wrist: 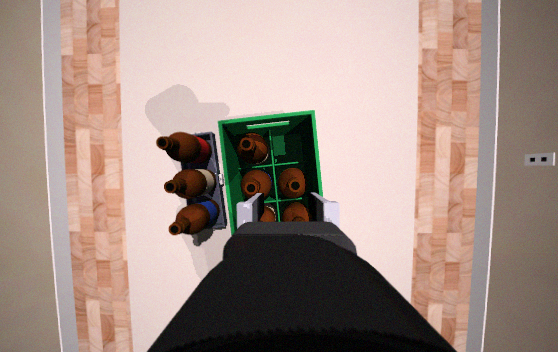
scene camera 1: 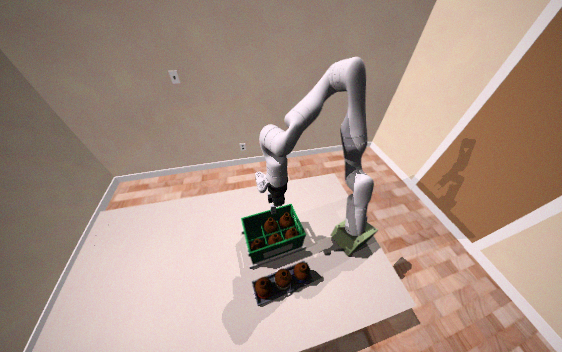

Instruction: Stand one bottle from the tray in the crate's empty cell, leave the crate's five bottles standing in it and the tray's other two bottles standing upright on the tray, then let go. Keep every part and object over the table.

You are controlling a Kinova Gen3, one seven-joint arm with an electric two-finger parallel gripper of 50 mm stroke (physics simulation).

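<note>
The green crate holds five brown bottles, among them one beside the empty cell. That cell is at the back left in the scene view and the top right in the wrist view. The dark tray holds three upright bottles: red-labelled, cream-labelled and blue-labelled. My gripper is open and empty, above the crate's back part. It partly hides two crate bottles in the wrist view.
The crate and tray stand close together on the pale table, with the tray in front in the scene view. The arm's green base is to the right of the crate. Walls stand beyond the wooden floor.
</note>
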